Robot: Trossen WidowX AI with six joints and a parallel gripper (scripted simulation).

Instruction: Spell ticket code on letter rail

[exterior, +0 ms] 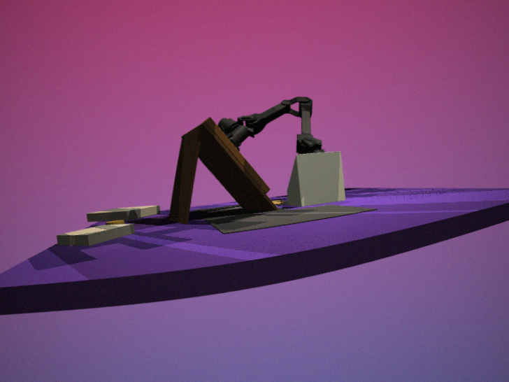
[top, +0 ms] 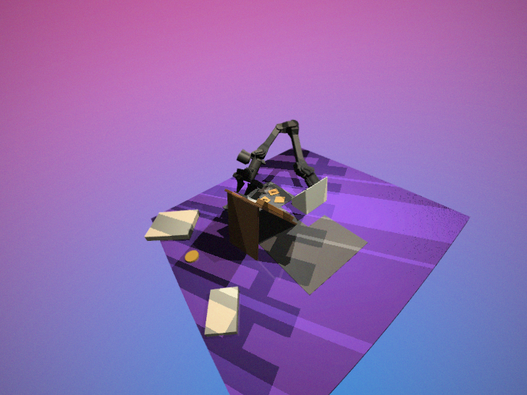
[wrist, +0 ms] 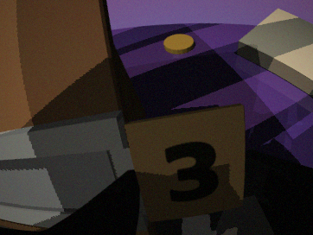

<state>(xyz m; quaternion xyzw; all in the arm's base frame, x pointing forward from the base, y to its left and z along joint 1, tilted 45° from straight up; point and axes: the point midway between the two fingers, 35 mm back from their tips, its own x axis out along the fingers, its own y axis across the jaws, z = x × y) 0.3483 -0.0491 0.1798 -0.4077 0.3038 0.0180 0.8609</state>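
My gripper tip is now 130 mm to the right of the white ticket, 100 mm past it and 80 mm above it. From my gripper tip the other things lie so: letter tile right at my gripper tip; then grey mat 180 mm behind, 170 mm to the left, 170 mm below; then yellow disc 360 mm ahead, 170 mm below, 60 mm to the left.
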